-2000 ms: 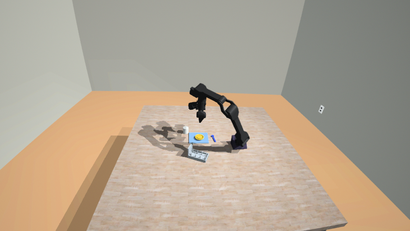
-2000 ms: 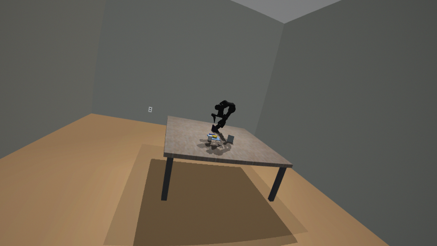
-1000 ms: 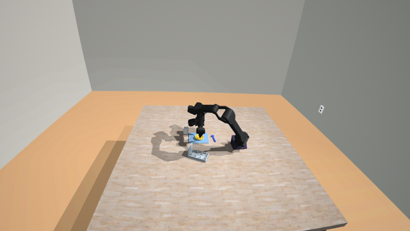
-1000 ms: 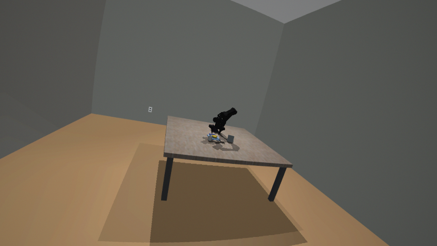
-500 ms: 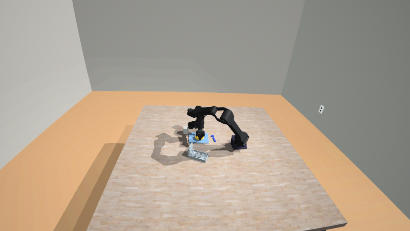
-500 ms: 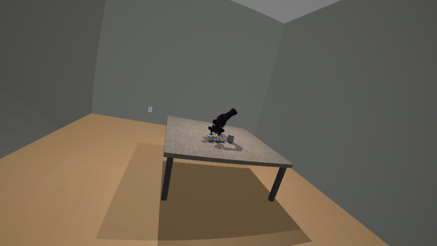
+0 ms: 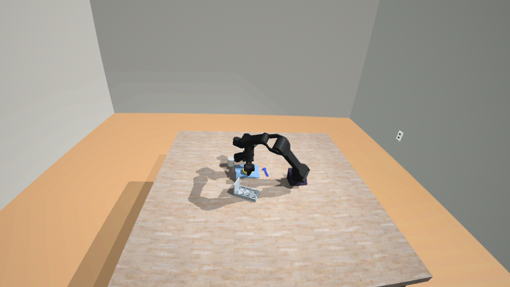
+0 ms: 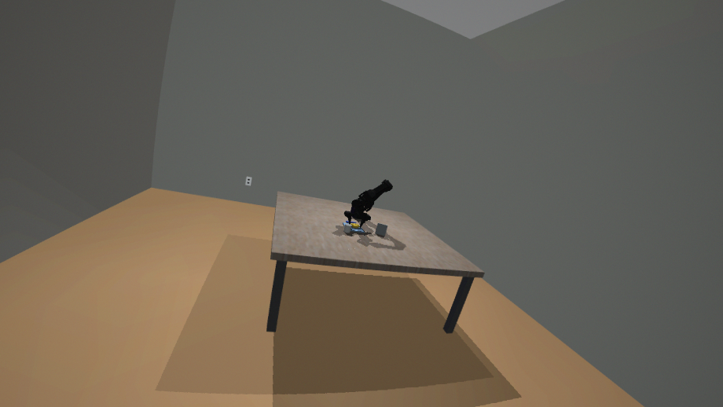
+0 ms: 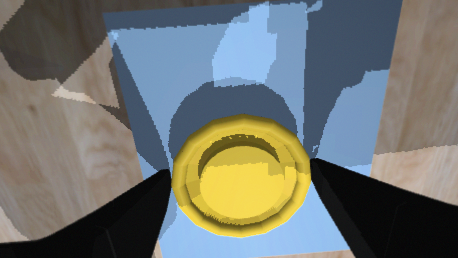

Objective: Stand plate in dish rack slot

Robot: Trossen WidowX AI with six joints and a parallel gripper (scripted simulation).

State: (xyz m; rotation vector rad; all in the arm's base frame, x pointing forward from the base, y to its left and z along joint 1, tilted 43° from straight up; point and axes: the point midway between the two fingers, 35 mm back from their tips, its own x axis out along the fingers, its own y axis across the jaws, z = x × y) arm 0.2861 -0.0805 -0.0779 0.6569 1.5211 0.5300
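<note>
The grey dish rack lies 3 cm ahead of my gripper tip, 20 cm to the left of it and 2 cm above it. Round my gripper tip: blue utensil: 11 cm behind; then white cup: 10 cm ahead, 9 cm to the right, 2 cm above; then yellow plate: 1 cm above.
</note>
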